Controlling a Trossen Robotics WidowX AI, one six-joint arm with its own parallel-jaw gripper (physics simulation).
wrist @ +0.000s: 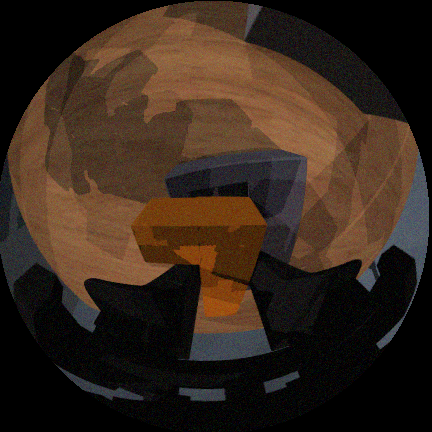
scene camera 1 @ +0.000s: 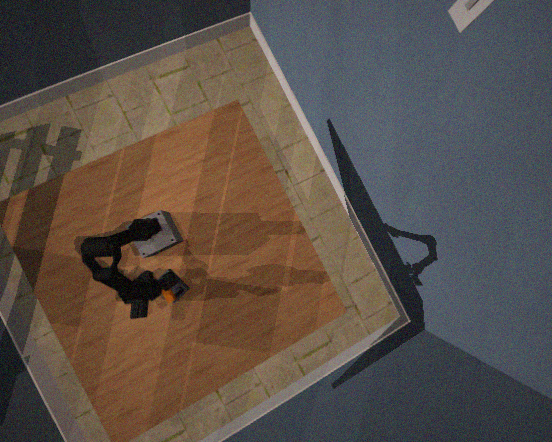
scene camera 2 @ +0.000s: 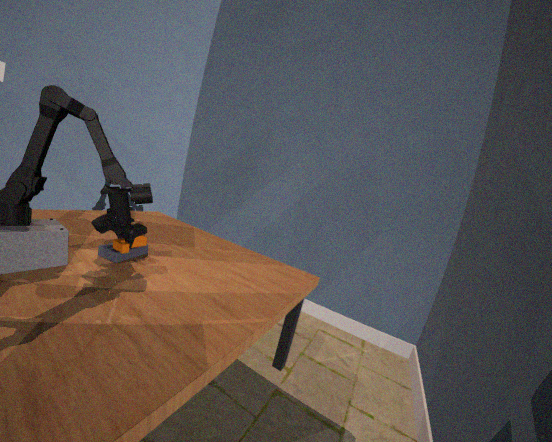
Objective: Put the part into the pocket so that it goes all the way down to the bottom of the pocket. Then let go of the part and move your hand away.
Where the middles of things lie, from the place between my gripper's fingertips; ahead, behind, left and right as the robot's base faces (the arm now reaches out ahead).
I see my gripper 10 mm to the left of the orange part (wrist: 223,234), 10 mm below it and 10 mm short of it. The rest, counted from my hand: dark pocket block (wrist: 274,180) (20 mm to the left, 20 mm below).
